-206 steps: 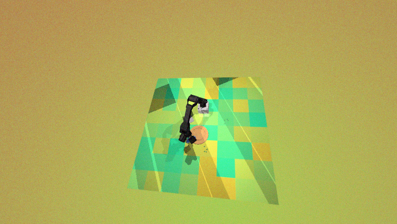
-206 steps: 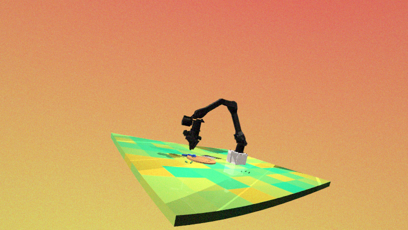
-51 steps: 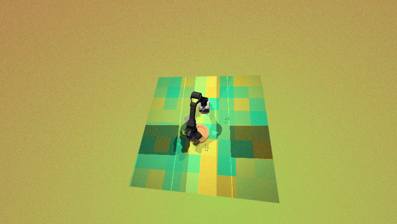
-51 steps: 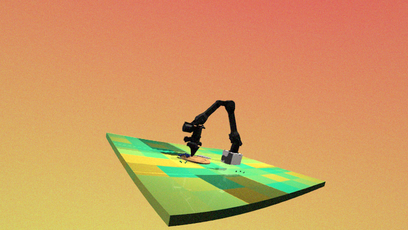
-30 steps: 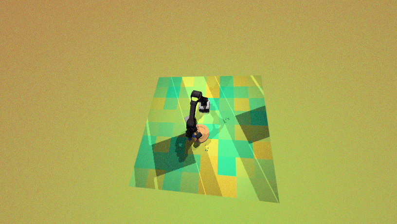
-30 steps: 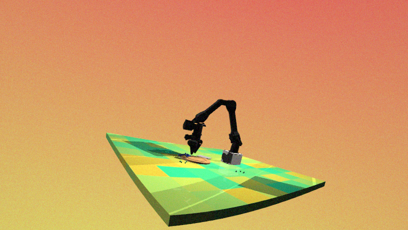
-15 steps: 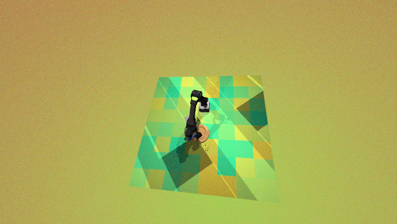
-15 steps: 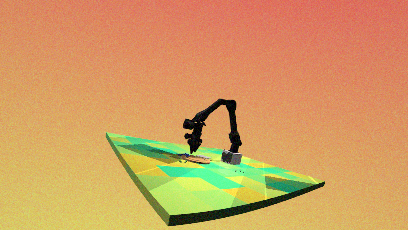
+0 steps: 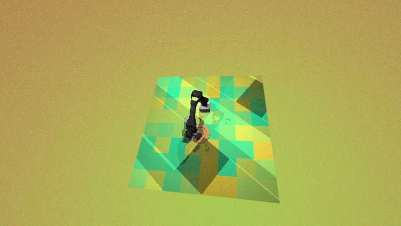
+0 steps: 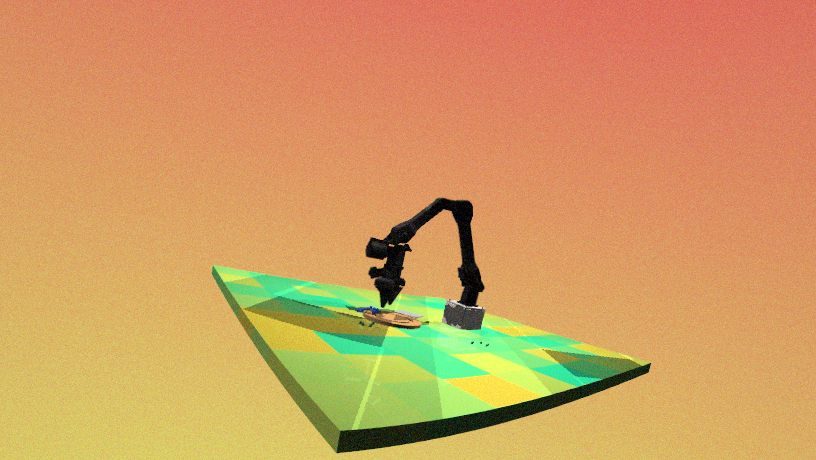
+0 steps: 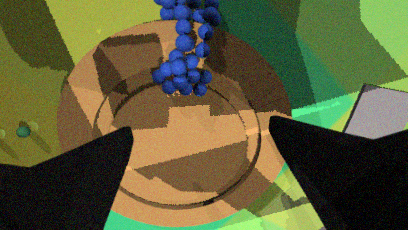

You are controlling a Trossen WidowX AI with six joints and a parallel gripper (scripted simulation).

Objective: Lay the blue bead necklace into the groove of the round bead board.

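My gripper tip is 40 mm to the right of the round bead board and 30 mm above it. Round my gripper tip: flat grey piece (180 mm behind, 70 mm to the right, 40 mm below).
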